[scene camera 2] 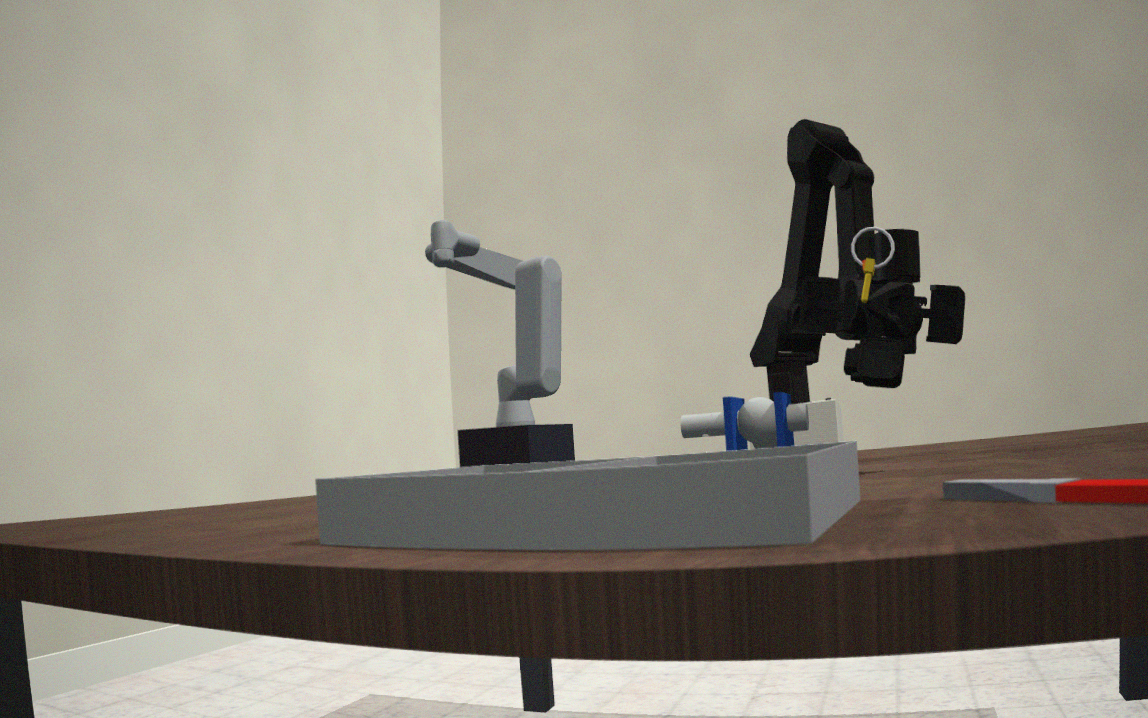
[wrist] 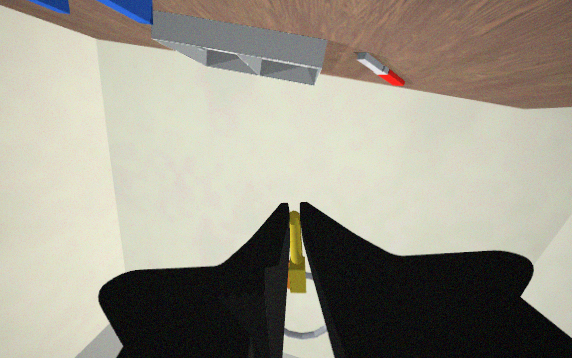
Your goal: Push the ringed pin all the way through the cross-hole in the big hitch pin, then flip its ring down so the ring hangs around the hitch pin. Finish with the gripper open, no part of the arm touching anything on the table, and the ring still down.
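Places are measured from the arm's base along level axes (x ahead, y left, z up), in metres.
Where they show: gripper, between the fingertips: (scene camera 2: 864,303) (wrist: 293,209).
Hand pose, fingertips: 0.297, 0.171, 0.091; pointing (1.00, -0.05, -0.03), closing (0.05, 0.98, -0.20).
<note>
Each offset is from my fingertips to the top centre of the thing, as dx, dy, dz. "pt": to the spot under its first point.
The ringed pin {pt -0.001, +0.005, +0.022} (scene camera 2: 866,281) (wrist: 296,245) is yellow, with a thin grey ring at its head end; in the scene view the ring stands above the head. My gripper (scene camera 2: 864,299) (wrist: 293,209) is shut on the ringed pin and holds it in the air, higher than the hitch pin. The big hitch pin (scene camera 2: 759,421) is pale grey with a round middle and lies level across two blue uprights {pt +0.019, -0.145, -0.109} (scene camera 2: 734,423) (wrist: 131,9). The hitch pin does not show in the wrist view, and its cross-hole cannot be made out.
A grey divided tray {+0.380, -0.109, -0.131} (scene camera 2: 562,513) (wrist: 240,35) stands near the table edge, in front of the uprights in the scene view. A red and grey bar {+0.358, +0.175, -0.162} (scene camera 2: 1100,491) (wrist: 381,68) lies right of it. A white block (scene camera 2: 825,422) is behind the uprights. A grey arm (scene camera 2: 538,325) stands on a dark block at left.
</note>
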